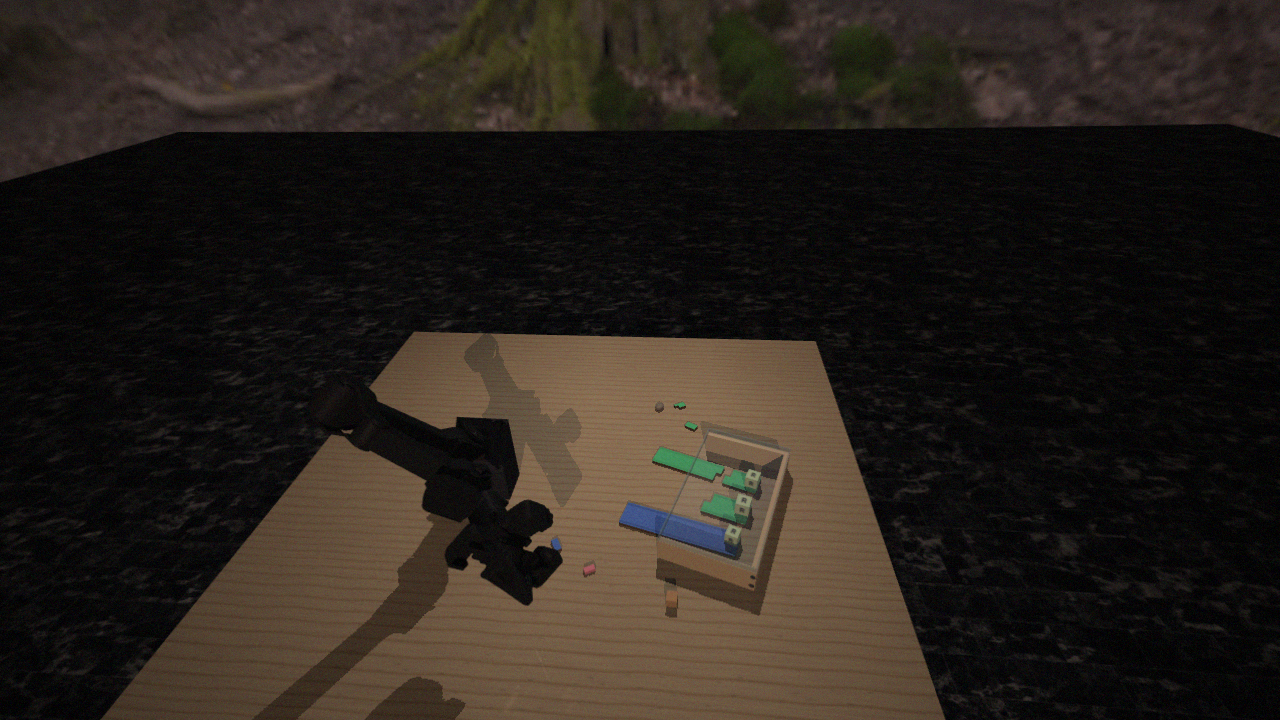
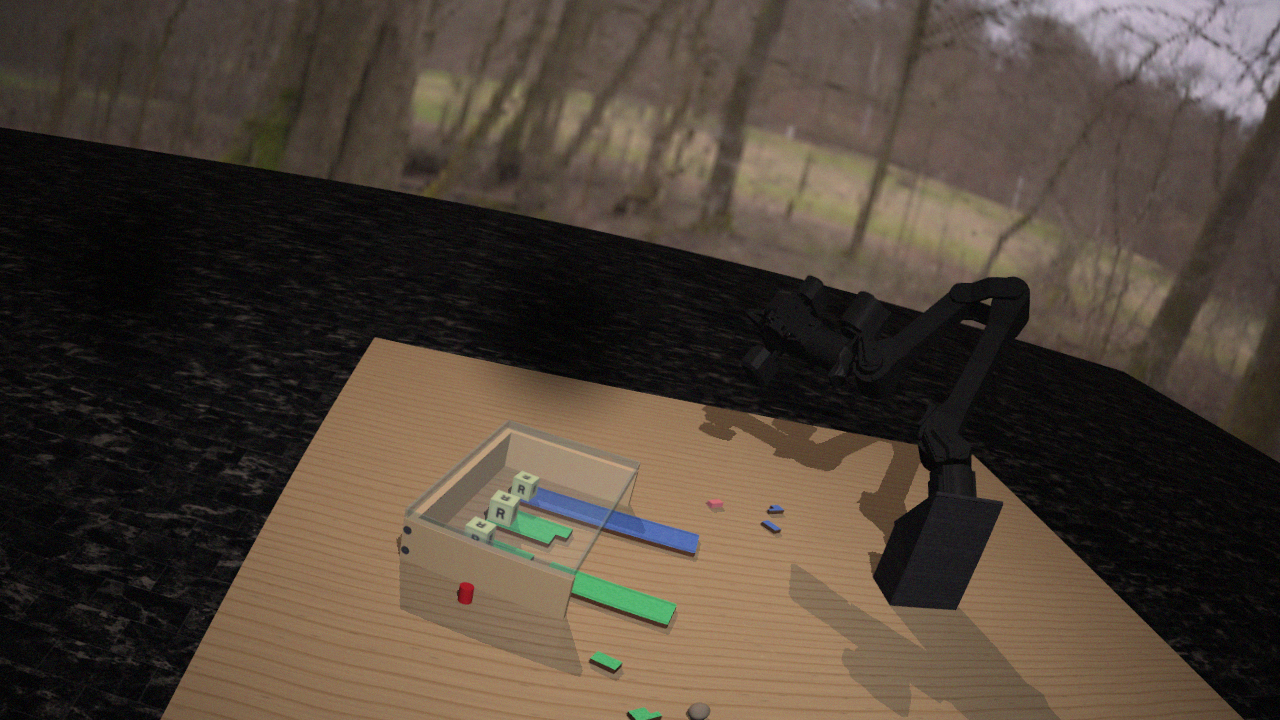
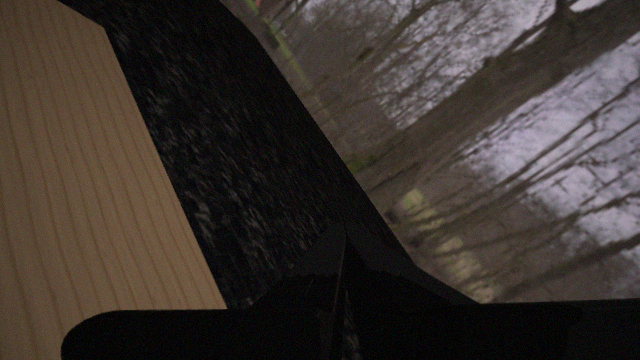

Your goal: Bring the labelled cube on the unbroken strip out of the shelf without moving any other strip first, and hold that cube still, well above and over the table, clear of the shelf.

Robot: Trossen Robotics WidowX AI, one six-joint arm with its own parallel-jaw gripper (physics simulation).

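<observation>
The shelf (image 1: 707, 573) (image 2: 501, 574) is a low wooden box with a clear top and an open front. A long blue strip (image 1: 680, 527) (image 2: 653, 529) is unbroken and sticks out the front; its pale cube (image 1: 732, 535) (image 2: 524, 486), marked R, sits on its inner end. A middle green stub (image 1: 718, 507) (image 2: 537, 530) with a jagged end bears an R cube (image 1: 742, 506) (image 2: 503, 507). A green strip (image 1: 684, 462) (image 2: 623, 599) sticks out, broken from a stub bearing another cube (image 1: 752, 479) (image 2: 479, 530). My gripper (image 1: 528, 597) (image 2: 751, 316) (image 3: 342, 235) is shut, empty, high above the table, away from the shelf.
A pink bit (image 1: 588, 568) (image 2: 715, 504) and blue bits (image 1: 555, 543) (image 2: 770, 526) lie before the shelf. An orange block (image 1: 671, 599) and a red cylinder (image 2: 465, 593) stand beside it. Green scraps (image 1: 691, 426) (image 2: 605, 661) and a brown pebble (image 1: 659, 406) (image 2: 698, 711) lie nearby.
</observation>
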